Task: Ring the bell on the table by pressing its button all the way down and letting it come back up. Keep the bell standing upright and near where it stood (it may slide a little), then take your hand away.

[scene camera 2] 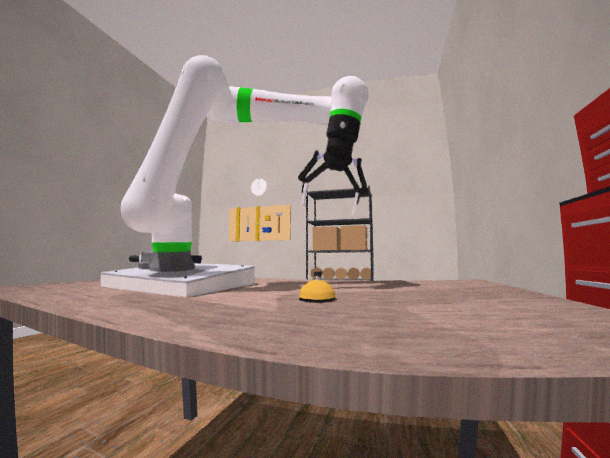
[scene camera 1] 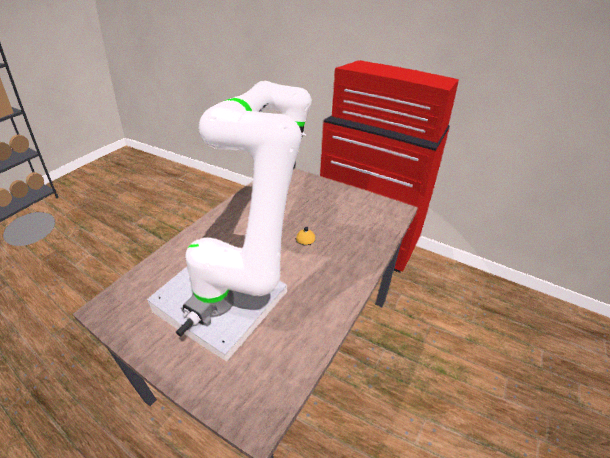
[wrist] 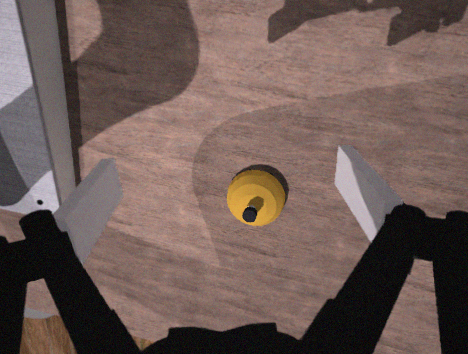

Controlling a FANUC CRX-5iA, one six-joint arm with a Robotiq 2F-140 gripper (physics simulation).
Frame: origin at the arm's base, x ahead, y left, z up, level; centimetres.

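Seen in the pictures: gripper, fingertip midpoint: (scene camera 2: 327, 210) (wrist: 227, 171); arm's base at its link origin: (scene camera 2: 172, 268) (scene camera 1: 212, 299).
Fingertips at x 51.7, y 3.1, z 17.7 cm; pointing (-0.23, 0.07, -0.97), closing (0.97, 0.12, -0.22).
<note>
Offsets run from my fingertips to a thing's top centre. Level surfaces: height alone.
A yellow dome-shaped bell @[dx -0.3, dy -12.8, dz -16.7 cm] (scene camera 1: 305, 237) (scene camera 2: 317, 291) (wrist: 265, 192) stands upright on the wooden table @[dz -23.3 cm] (scene camera 1: 350, 200) (scene camera 2: 425, 330) (wrist: 165, 280). Its black button @[dx -0.3, dy -12.8, dz -16.7 cm] (scene camera 1: 306, 228) (scene camera 2: 317, 274) (wrist: 249, 214) sticks up from the top. My gripper (scene camera 2: 329, 199) (wrist: 227, 171) is wide open and empty, high above the table, tilted a little. In the wrist view the bell lies between the two fingertips, a little right of midway, well below them. In the first scene view the arm hides most of the gripper.
The arm's white base plate (scene camera 1: 220, 345) (scene camera 2: 145, 285) (wrist: 25, 75) is on the table. A red tool cabinet (scene camera 1: 390, 107) (scene camera 2: 587, 240) stands past the table's far edge. A shelf rack (scene camera 2: 371, 240) and a pegboard (scene camera 2: 274, 235) are in the background.
</note>
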